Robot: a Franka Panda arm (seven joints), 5 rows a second.
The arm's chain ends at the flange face. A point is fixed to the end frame.
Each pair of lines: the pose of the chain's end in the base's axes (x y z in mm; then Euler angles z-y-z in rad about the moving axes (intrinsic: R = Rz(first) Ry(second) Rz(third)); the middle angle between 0 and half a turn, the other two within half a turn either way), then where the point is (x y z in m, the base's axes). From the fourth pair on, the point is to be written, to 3 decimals.
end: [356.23 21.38 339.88 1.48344 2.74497 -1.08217]
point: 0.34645 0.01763 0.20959
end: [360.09 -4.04 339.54 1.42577 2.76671 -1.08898]
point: 0.35006 -0.01014 0.20936
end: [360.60 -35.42 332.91 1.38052 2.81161 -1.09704]
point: 0.34962 -0.04693 0.20317
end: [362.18 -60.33 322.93 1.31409 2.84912 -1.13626]
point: 0.351 -0.077 0.194
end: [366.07 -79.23 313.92 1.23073 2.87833 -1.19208]
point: 0.355 -0.099 0.185
